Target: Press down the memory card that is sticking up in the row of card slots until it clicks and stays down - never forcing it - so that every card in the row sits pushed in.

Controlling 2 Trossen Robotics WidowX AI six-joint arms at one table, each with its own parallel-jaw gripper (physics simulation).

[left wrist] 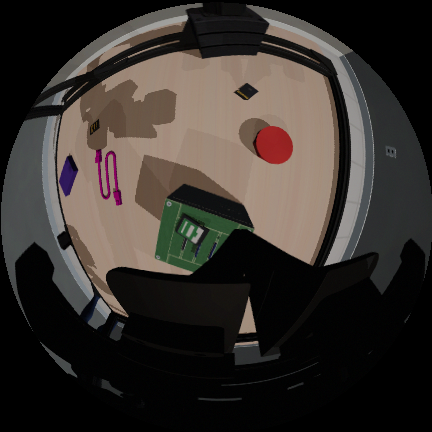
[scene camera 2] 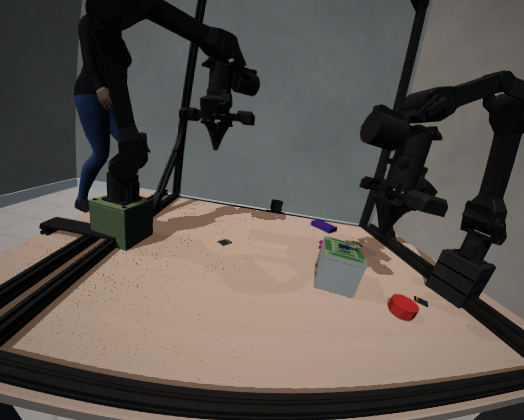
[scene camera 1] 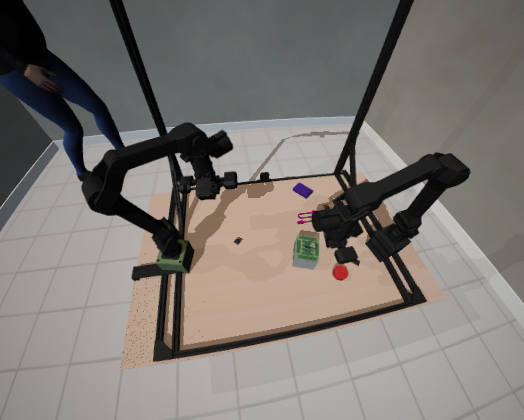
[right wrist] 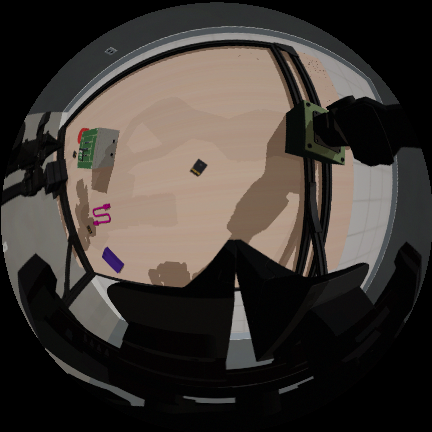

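Where they show: left gripper, fingertip midpoint: (left wrist: 239,235) (scene camera 2: 382,233) (scene camera 1: 327,246) (right wrist: 61,145); right gripper, fingertip midpoint: (scene camera 2: 215,150) (scene camera 1: 214,198) (right wrist: 233,245); left arm's base, link origin: (scene camera 2: 469,257) (scene camera 1: 394,236) (right wrist: 45,179); right arm's base, link origin: (scene camera 2: 122,199) (scene camera 1: 172,251) (right wrist: 327,131).
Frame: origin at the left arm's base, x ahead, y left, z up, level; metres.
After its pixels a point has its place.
A grey box (scene camera 1: 304,262) @[x 0.379, y -0.068, z -0.056 m] (scene camera 2: 340,275) @[x 0.374, y -0.065, z -0.068 m] (right wrist: 107,147) @[x 0.384, y -0.131, z -0.078 m] with a green board (scene camera 1: 299,245) @[x 0.372, y -0.129, z -0.029 m] (left wrist: 167,240) @[x 0.334, y -0.143, z -0.028 m] (right wrist: 88,137) @[x 0.367, y -0.087, z -0.028 m] on top stands right of the table's middle in scene camera 1. In the left wrist view a dark-framed piece with white marks (left wrist: 191,230) @[x 0.323, y -0.108, z -0.023 m] lies on the board beside several narrow slots, some holding blue cards (left wrist: 198,250) @[x 0.354, y -0.109, z -0.028 m]. I cannot tell which card sticks up; my fingers hide part of the row. My left gripper (scene camera 2: 386,232) @[x 0.306, y -0.061, z 0.032 m] (left wrist: 239,235) @[x 0.306, y -0.061, z 0.032 m] is shut and empty, above the table near the box. My right gripper (scene camera 2: 216,148) @[x 0.625, y -0.353, z 0.117 m] (right wrist: 233,245) @[x 0.625, y -0.353, z 0.117 m] is shut and empty, high above the table, well away from the box.
A red disc (scene camera 1: 340,272) @[x 0.253, y 0.017, z -0.089 m] (scene camera 2: 403,307) @[x 0.269, y 0.027, z -0.089 m] (left wrist: 274,145) @[x 0.251, y 0.016, z -0.089 m] lies near the box. Loose black cards (scene camera 2: 225,242) @[x 0.575, y -0.282, z -0.113 m] (scene camera 2: 421,301) @[x 0.151, y 0.004, z -0.113 m] (left wrist: 246,91) @[x 0.151, y 0.002, z -0.113 m] (right wrist: 198,167) @[x 0.576, y -0.286, z -0.113 m] lie apart on the table. A magenta cable (left wrist: 118,197) @[x 0.273, y -0.261, z -0.109 m] and a purple block (scene camera 1: 303,190) @[x 0.161, y -0.429, z -0.097 m] (scene camera 2: 324,226) @[x 0.176, y -0.411, z -0.097 m] (left wrist: 68,176) @[x 0.168, y -0.414, z -0.097 m] (right wrist: 113,260) @[x 0.181, y -0.437, z -0.097 m] lie beyond the box. A dark frame borders the table.
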